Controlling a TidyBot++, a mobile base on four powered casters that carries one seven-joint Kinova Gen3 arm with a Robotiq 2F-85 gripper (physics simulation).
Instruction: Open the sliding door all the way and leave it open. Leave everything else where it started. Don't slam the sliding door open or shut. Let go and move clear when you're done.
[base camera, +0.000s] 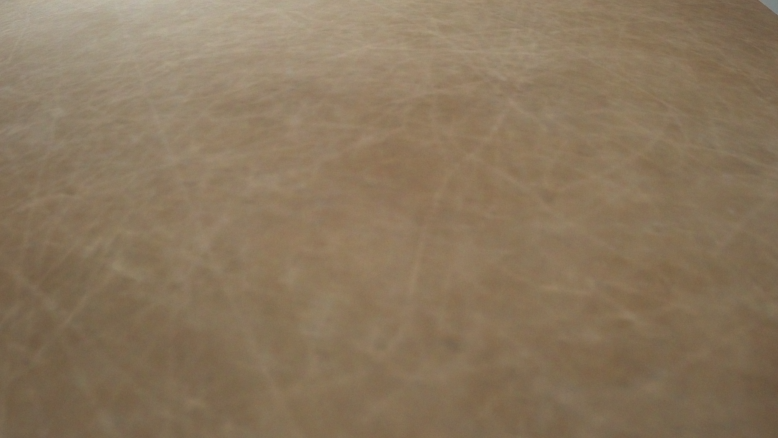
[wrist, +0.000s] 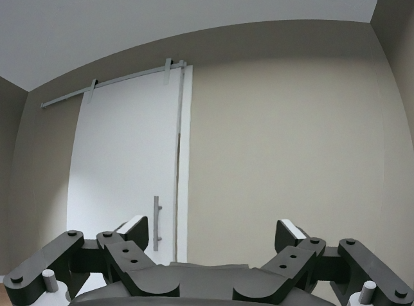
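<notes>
The white sliding door (wrist: 125, 150) hangs from a grey rail (wrist: 130, 76) on the left side of the wrist view. It sits toward the rail's right end, and the rail runs on to the left past it. A narrow dark strip shows between its right edge and the white door frame (wrist: 185, 165). The grey vertical bar handle (wrist: 156, 223) is near that right edge. My gripper (wrist: 211, 233) is open and empty, well away from the door, with the handle beyond and just right of the left finger. The door's lower part is hidden behind the gripper.
A beige wall (wrist: 290, 140) extends right of the door frame, up to a corner at the far right. Another side wall stands at the far left. The brown floor (base camera: 381, 217) fills most of the base camera view, with a pale edge at its top right corner.
</notes>
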